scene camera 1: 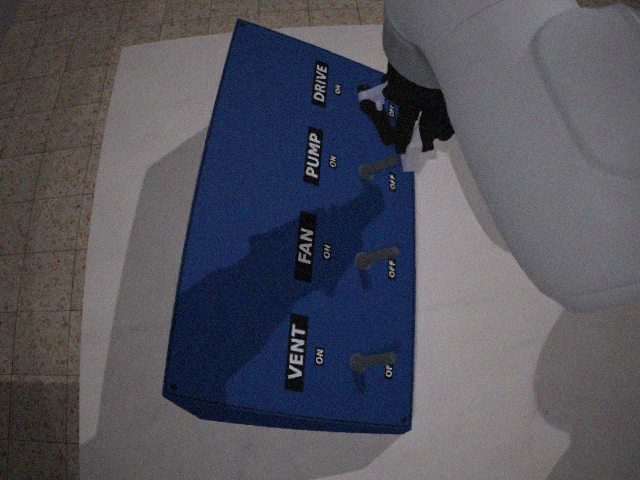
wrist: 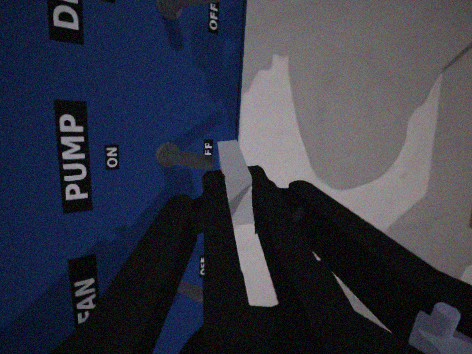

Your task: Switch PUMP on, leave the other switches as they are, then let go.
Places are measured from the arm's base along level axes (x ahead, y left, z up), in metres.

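Pixels of known places: gripper, fingertip midpoint: (scene camera 1: 407,160) (wrist: 228,158).
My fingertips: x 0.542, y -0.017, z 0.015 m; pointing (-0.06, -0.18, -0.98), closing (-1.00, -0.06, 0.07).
Note:
Ahead of a thing's pixels: the offset from my fingertips to its top centre. "spot": to the spot under its first point. Level surfaces: height alone.
The PUMP switch {dz +0.007, dx +0.032, dy +0.000 m} (scene camera 1: 379,166) (wrist: 187,158) is a grey lever on the blue panel (scene camera 1: 258,103) (wrist: 30,150), leaning to its OFF side. My gripper (scene camera 1: 419,159) (wrist: 228,158) is shut and empty. Its fingertips are at the free end of the PUMP lever, on the OFF side by the panel's edge; whether they touch it I cannot tell. The FAN switch {dz +0.007, dx +0.042, dy +0.120 m} (scene camera 1: 377,257) (wrist: 190,291) and the VENT switch {dz +0.007, dx +0.053, dy +0.240 m} (scene camera 1: 373,359) lean to OFF. The DRIVE switch {spot: dz -0.019, dx +0.037, dy -0.116 m} (wrist: 170,7) shows partly in the wrist view; the gripper largely hides it in the scene view.
The panel lies on a pale table top {dz -0.123 m} (scene camera 1: 465,372) (wrist: 350,100). The robot arm (scene camera 1: 516,155) reaches in from the right and casts a shadow across the panel. A tiled floor (scene camera 1: 41,206) shows at the left and the top of the scene view.

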